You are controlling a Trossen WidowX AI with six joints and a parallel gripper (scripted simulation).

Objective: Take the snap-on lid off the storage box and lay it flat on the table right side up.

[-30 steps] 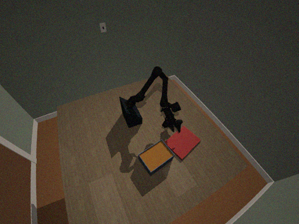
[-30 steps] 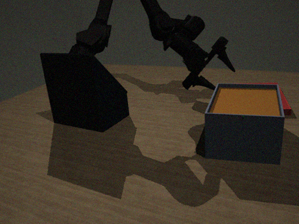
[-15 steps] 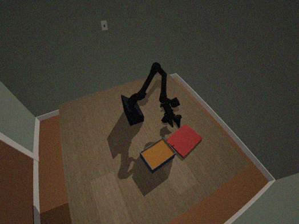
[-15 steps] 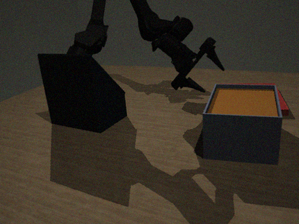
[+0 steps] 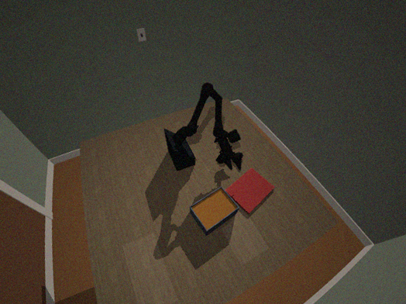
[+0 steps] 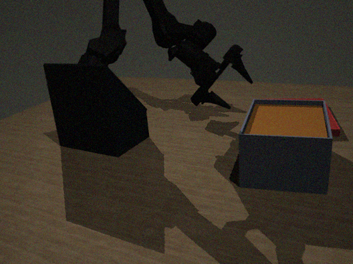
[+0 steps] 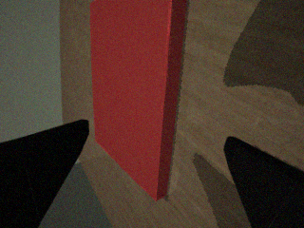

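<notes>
Now: the red lid 130 mm ahead of my gripper tip, 30 mm to the left of it and 50 mm below it. Round my gripper tip: storage box: 160 mm ahead, 240 mm to the right, 10 mm below.
</notes>
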